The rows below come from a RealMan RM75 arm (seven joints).
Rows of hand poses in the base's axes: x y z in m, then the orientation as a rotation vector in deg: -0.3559 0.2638 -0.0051 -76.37 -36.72 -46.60; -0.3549 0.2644 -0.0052 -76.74 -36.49 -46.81; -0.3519 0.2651 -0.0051 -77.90 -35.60 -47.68; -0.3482 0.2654 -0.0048 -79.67 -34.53 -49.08; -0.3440 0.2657 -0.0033 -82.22 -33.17 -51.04; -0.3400 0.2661 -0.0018 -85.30 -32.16 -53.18; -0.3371 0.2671 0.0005 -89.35 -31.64 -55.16; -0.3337 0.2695 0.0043 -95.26 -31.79 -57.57; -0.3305 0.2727 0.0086 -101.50 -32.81 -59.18; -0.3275 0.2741 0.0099 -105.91 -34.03 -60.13; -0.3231 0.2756 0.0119 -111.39 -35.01 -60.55; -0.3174 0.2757 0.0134 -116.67 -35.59 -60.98; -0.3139 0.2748 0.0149 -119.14 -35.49 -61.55; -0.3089 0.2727 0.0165 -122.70 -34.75 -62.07; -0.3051 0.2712 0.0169 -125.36 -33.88 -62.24
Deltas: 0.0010 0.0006 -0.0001 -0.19 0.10 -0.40; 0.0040 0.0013 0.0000 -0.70 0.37 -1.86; 0.0077 0.0016 0.0003 -1.61 0.56 -4.01; 0.0119 0.0019 0.0018 -3.03 0.72 -6.99; 0.0159 0.0023 0.0033 -5.07 0.62 -10.12; 0.0188 0.0033 0.0056 -8.16 0.45 -13.29; 0.0222 0.0057 0.0094 -13.10 -0.15 -17.17; 0.0254 0.0089 0.0137 -18.71 -0.82 -20.25; 0.0284 0.0103 0.0150 -22.88 -1.52 -22.09; 0.0328 0.0118 0.0170 -27.89 -1.69 -24.14; 0.0385 0.0119 0.0185 -32.58 -1.71 -26.30; 0.0420 0.0110 0.0200 -34.60 -1.73 -27.70; 0.0470 0.0089 0.0216 -37.33 -1.27 -29.78; 0.0508 0.0074 0.0220 -39.27 -0.65 -31.34
